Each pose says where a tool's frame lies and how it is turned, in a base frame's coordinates. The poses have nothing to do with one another.
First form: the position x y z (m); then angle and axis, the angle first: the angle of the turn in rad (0 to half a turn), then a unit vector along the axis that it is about.
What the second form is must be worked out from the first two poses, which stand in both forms.
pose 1, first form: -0.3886, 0.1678, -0.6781, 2.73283, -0.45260, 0.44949, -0.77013
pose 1, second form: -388.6, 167.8, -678.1, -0.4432, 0.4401, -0.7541, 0.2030
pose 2, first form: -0.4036, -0.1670, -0.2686, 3.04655, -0.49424, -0.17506, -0.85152
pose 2, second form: -403.6, -167.0, -268.6, -0.4937, -0.1749, -0.8506, 0.0475
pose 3, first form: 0.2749, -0.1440, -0.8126, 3.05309, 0.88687, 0.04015, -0.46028
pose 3, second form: 274.9, -144.0, -812.6, 0.8860, 0.0401, -0.4598, 0.0442
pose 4, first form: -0.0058, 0.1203, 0.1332, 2.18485, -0.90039, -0.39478, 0.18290
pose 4, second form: -5.8, 120.3, 133.2, -0.7993, -0.3505, 0.1624, 0.4603
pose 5, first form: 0.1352, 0.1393, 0.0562, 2.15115, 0.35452, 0.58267, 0.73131
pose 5, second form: 135.2, 139.3, 56.2, 0.3119, 0.5127, 0.6435, 0.4752
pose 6, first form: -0.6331, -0.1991, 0.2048, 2.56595, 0.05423, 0.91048, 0.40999
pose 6, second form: -633.1, -199.1, 204.8, 0.0520, 0.8730, 0.3931, 0.2839
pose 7, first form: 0.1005, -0.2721, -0.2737, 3.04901, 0.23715, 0.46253, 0.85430
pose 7, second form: 100.5, -272.1, -273.7, 0.2369, 0.4620, 0.8534, 0.0463
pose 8, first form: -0.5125, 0.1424, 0.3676, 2.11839, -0.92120, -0.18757, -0.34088
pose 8, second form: -512.5, 142.4, 367.6, -0.8033, -0.1636, -0.2972, 0.4896
